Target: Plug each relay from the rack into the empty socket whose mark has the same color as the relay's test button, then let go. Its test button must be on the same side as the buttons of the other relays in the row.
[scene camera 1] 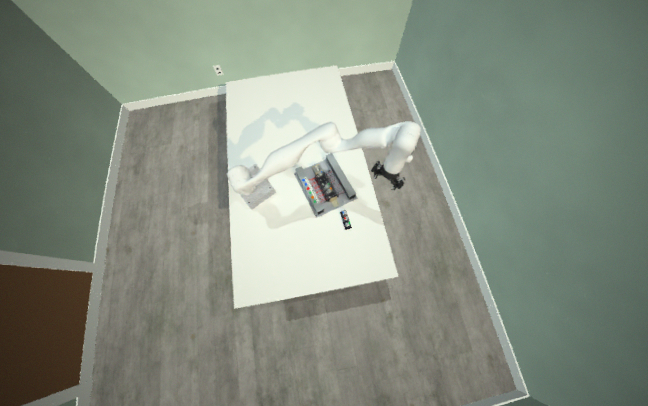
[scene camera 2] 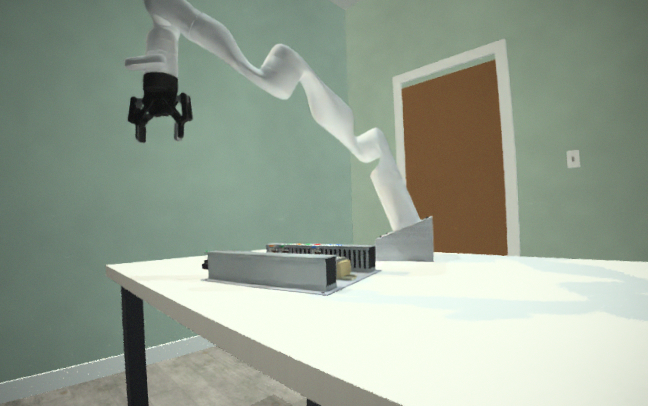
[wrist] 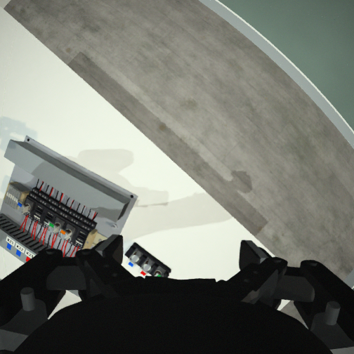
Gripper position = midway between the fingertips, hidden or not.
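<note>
A panel (scene camera 1: 327, 206) is visible. The gripper (scene camera 2: 159, 141), (wrist: 180, 251) is visible as well.
</note>
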